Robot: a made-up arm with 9 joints. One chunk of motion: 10 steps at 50 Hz.
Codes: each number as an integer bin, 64 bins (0 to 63) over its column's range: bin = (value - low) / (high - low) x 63, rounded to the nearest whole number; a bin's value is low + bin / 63 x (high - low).
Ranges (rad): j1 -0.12..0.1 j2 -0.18..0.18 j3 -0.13..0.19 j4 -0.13..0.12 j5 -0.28..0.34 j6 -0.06..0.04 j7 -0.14..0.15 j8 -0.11..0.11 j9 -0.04..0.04
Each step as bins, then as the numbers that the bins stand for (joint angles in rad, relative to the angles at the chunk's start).
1 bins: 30 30 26 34 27 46 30 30 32
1 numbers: -0.0152 -0.0086 0.0021 0.0049 -0.0143 0.0130 -0.0019 -0.0052 0.0006
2 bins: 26 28 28 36 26 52 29 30 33
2 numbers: -0.0292 -0.0200 0.0122 0.0129 -0.0241 0.0225 -0.0065 -0.0052 0.0019
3 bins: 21 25 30 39 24 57 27 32 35
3 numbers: -0.0467 -0.0371 0.0224 0.0248 -0.0438 0.0305 -0.0157 0.0017 0.0044
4 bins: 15 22 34 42 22 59 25 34 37
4 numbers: -0.0676 -0.0543 0.0427 0.0367 -0.0635 0.0337 -0.0249 0.0087 0.0070
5 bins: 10 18 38 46 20 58 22 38 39
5 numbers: -0.0851 -0.0771 0.0630 0.0525 -0.0832 0.0321 -0.0387 0.0227 0.0095
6 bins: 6 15 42 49 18 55 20 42 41
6 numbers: -0.0990 -0.0943 0.0833 0.0644 -0.1029 0.0273 -0.0479 0.0367 0.0121
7 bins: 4 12 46 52 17 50 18 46 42
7 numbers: -0.1060 -0.1114 0.1037 0.0763 -0.1127 0.0194 -0.0571 0.0506 0.0133
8 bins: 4 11 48 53 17 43 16 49 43
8 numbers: -0.1060 -0.1171 0.1138 0.0803 -0.1127 0.0083 -0.0663 0.0611 0.0146
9 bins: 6 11 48 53 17 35 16 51 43
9 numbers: -0.0990 -0.1171 0.1138 0.0803 -0.1127 -0.0044 -0.0663 0.0681 0.0146
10 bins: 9 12 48 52 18 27 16 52 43
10 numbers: -0.0886 -0.1114 0.1138 0.0763 -0.1029 -0.0171 -0.0663 0.0716 0.0146
